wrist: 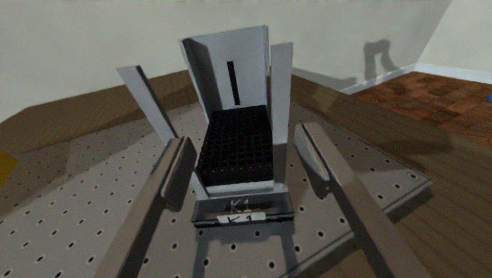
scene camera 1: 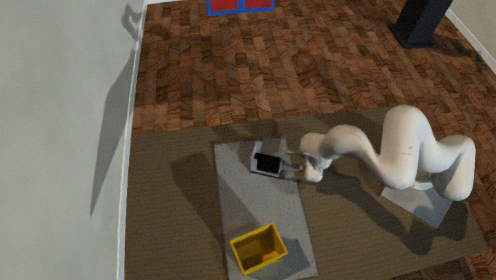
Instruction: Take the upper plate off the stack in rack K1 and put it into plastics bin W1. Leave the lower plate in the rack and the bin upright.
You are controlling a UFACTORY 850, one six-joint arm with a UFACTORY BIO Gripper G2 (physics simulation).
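Rack K1 (scene camera 1: 257, 148) (wrist: 250, 52) stands upright on the perforated board, its labelled front towards the gripper. The black upper plate (scene camera 1: 267, 164) (wrist: 237, 145) lies in it between the posts. A pale edge (wrist: 240, 187) under the black plate shows in the wrist view, probably the lower plate, mostly hidden. The yellow bin W1 (scene camera 1: 250, 246) (wrist: 6, 169) stands upright near the board's front end; its corner shows at the left of the wrist view. My gripper (scene camera 1: 285, 161) (wrist: 245, 150) is shut to its narrow width, a gap between its fingers and nothing held. It is before the rack's front, its fingers either side.
The grey perforated board (scene camera 1: 250, 200) (wrist: 115, 200) lies on the brown table (scene camera 1: 165, 215) (wrist: 450, 200). The white arm (scene camera 1: 400, 150) reaches in from the right, from a base plate (scene camera 1: 422, 206). The rack's tall posts (wrist: 282, 100) rise beside the black plate.
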